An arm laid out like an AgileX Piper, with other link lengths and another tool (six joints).
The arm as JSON. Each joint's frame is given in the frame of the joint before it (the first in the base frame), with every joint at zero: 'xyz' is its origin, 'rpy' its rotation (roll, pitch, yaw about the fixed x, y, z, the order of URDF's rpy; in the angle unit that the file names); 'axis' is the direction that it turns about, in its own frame. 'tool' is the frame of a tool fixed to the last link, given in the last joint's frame.
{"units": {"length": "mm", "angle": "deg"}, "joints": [
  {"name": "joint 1", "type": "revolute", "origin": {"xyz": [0.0, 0.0, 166.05], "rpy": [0.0, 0.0, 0.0]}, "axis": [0.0, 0.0, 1.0]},
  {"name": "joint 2", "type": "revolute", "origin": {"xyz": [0.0, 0.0, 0.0], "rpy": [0.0, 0.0, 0.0]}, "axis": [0.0, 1.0, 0.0]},
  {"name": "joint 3", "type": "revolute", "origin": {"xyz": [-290.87, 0.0, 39.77], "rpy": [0.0, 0.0, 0.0]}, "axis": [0.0, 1.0, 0.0]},
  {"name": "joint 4", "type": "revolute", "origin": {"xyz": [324.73, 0.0, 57.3], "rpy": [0.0, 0.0, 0.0]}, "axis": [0.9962, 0.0, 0.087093]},
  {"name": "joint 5", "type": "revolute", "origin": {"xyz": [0.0, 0.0, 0.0], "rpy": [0.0, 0.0, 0.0]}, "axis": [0.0, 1.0, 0.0]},
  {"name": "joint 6", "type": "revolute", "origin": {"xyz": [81.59, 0.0, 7.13], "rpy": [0.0, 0.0, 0.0]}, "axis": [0.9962, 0.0, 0.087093]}
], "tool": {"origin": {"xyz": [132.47, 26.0, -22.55], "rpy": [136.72, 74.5, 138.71]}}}
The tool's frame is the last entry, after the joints.
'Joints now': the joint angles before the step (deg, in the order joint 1, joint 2, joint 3, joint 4, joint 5, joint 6). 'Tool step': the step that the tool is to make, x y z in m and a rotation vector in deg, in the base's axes. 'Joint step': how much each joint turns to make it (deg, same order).
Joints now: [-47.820 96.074 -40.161 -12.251 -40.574 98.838]
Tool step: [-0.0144 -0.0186 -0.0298 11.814 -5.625 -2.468]
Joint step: [-3.349 4.748 -0.112 -4.798 -1.877 15.012]
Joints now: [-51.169 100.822 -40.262 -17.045 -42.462 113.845]
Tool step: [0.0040 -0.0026 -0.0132 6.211 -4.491 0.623]
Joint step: [-0.567 3.599 -1.098 -3.561 -2.625 9.142]
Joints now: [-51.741 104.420 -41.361 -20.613 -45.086 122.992]
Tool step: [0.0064 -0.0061 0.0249 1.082 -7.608 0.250]
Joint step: [-0.054 0.774 -1.878 -0.732 -4.643 5.975]
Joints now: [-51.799 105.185 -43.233 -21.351 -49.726 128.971]
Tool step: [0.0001 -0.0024 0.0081 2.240 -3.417 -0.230]
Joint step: [0.007 -0.005 -0.375 -0.109 -1.171 3.975]
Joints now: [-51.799 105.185 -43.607 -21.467 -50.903 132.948]
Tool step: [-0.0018 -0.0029 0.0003 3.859 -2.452 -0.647]
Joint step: [0.003 -0.003 0.002 0.003 0.225 4.611]
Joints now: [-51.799 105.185 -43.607 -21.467 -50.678 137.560]
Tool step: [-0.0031 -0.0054 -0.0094 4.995 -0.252 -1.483]
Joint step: [-0.007 -0.001 0.004 0.316 2.809 4.179]
